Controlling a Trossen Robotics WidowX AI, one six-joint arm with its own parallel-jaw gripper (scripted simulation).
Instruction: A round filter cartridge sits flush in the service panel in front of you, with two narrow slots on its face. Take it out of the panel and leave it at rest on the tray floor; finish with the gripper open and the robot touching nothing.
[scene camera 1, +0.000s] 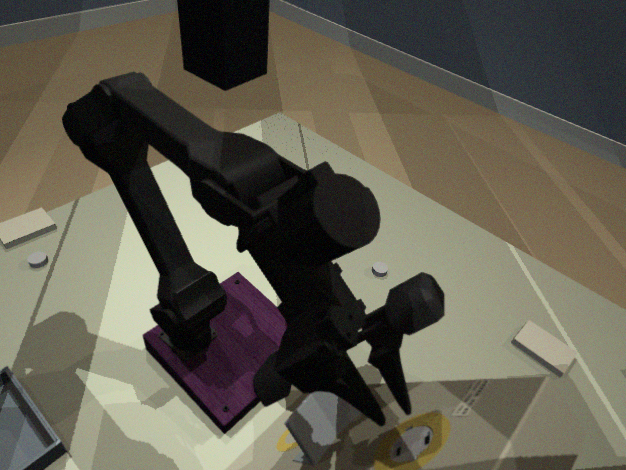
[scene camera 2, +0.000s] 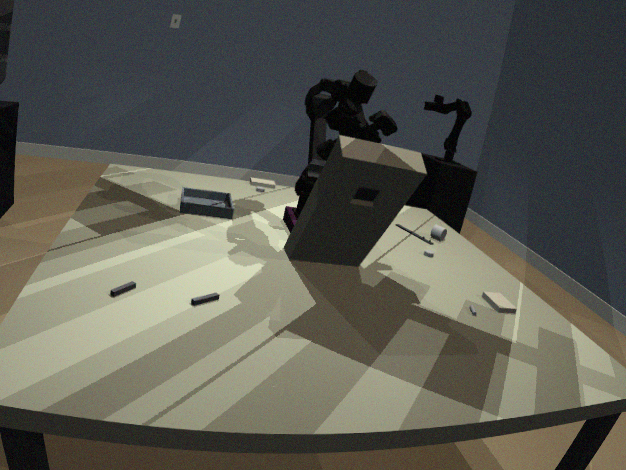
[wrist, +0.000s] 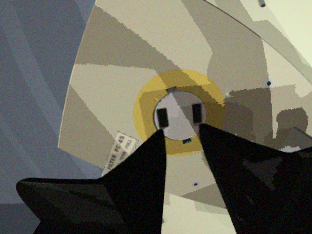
Labels:
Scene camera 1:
gripper
sloping service panel
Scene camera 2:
gripper
sloping service panel
grey tray
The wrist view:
gripper
round grey filter cartridge
sloping service panel

